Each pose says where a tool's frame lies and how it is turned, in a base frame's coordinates. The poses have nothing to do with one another.
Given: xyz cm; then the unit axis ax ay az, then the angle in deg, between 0 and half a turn.
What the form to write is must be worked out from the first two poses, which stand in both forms.
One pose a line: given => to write
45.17 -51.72 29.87 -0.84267 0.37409 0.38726 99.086 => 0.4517 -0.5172 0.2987 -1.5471 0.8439 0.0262
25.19 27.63 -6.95 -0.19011 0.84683 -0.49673 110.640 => 0.2519 0.2763 -0.0695 -1.5959 0.7272 -1.9893
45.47 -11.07 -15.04 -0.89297 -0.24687 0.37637 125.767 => 0.4547 -0.1107 -0.1504 -1.9625 0.3387 0.7672
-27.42 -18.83 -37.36 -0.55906 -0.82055 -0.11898 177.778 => -0.2742 -0.1883 -0.3736 2.9648 -0.1656 1.9601
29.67 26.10 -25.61 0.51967 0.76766 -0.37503 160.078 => 0.2967 0.2610 -0.2561 -2.6222 0.6941 2.1430
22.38 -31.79 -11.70 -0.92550 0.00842 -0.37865 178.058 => 0.2238 -0.3179 -0.1170 -3.0887 -0.7760 -0.0398
